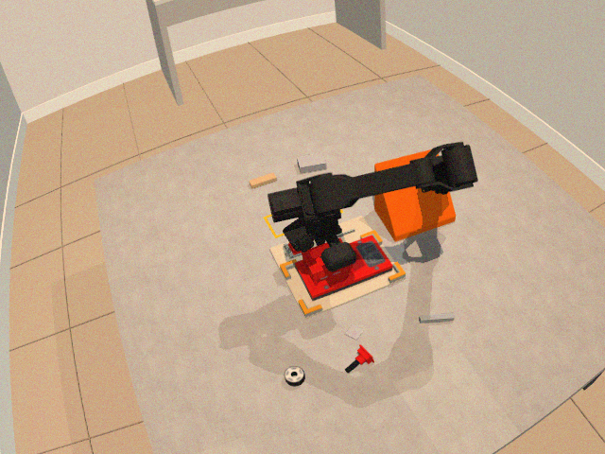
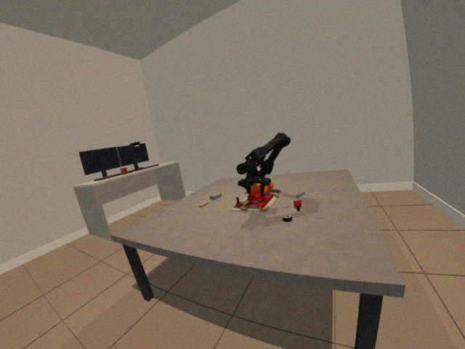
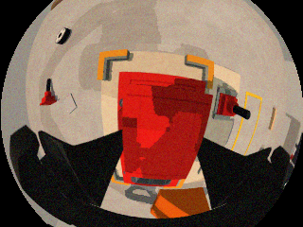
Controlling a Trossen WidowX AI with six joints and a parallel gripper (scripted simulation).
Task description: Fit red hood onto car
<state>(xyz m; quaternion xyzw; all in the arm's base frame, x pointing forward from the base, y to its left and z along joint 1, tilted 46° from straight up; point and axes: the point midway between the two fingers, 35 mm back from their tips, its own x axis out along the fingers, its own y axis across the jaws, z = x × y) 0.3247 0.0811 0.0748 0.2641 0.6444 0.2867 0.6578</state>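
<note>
The red hood lies right at my gripper tip. The rest, counted from my gripper tip: wheel 23 cm to the left, 16 cm ahead, 5 cm below; then tan block 39 cm to the right, 5 cm below, 5 cm ahead; then light engine block 3 cm below, 1 cm to the left.
</note>
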